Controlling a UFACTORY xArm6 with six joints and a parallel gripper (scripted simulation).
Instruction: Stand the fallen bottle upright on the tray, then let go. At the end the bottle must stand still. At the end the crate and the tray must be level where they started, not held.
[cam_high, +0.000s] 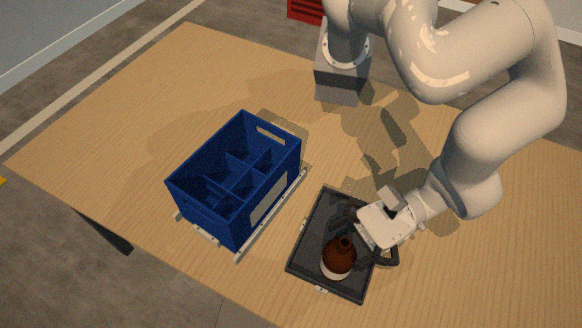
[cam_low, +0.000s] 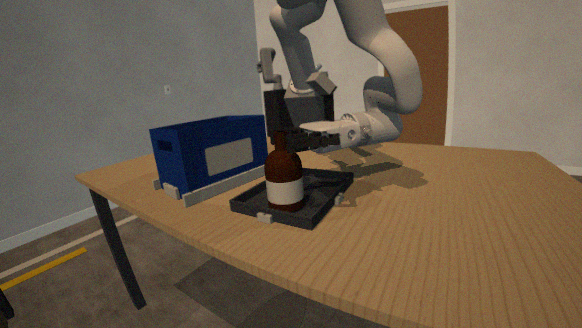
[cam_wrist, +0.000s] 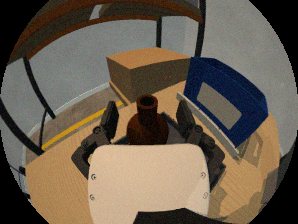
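The brown bottle is 60 mm below my hand. Round my hand: tray: 60 mm behind, 30 mm to the right, 130 mm below; then blue crate: 20 mm ahead, 300 mm to the right, 60 mm below.
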